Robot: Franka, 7 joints.
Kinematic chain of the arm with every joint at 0, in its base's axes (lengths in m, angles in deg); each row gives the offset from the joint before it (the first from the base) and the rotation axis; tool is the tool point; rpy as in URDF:
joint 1: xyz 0 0 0.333 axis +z
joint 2: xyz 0 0 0 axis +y
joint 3: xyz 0 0 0.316 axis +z
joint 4: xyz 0.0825 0 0 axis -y
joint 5: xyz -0.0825 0 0.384 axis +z
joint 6: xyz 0 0 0 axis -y
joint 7: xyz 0.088 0 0 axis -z
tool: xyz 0 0 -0.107 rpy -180 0 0
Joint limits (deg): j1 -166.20..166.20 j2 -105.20..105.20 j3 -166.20..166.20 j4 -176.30..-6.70 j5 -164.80..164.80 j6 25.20..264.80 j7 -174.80..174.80
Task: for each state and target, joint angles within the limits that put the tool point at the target. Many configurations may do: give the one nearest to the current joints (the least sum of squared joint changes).
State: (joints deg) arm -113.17 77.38 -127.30 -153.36 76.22 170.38 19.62
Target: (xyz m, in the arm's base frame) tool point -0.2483 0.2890 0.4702
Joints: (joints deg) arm -113.39 68.75 -111.02 -154.78 75.49 163.79 19.62
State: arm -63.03 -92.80 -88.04 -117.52 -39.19 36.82 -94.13
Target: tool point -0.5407 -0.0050 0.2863
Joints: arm -59.68 -90.41 -83.31 -94.95 -45.72 49.32 -94.13
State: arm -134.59 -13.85 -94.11 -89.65 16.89 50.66 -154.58
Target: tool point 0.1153 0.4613 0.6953
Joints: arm -165.02 -13.84 -112.22 -67.60 12.72 41.54 -154.58
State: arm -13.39 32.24 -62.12 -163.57 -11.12 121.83 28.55
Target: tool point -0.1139 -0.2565 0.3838
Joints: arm 9.93 71.40 -102.78 -158.50 -25.63 93.22 28.55
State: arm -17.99 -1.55 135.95 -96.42 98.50 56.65 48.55
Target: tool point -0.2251 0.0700 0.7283
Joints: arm -8.33 36.50 157.03 -124.11 83.07 32.98 48.55
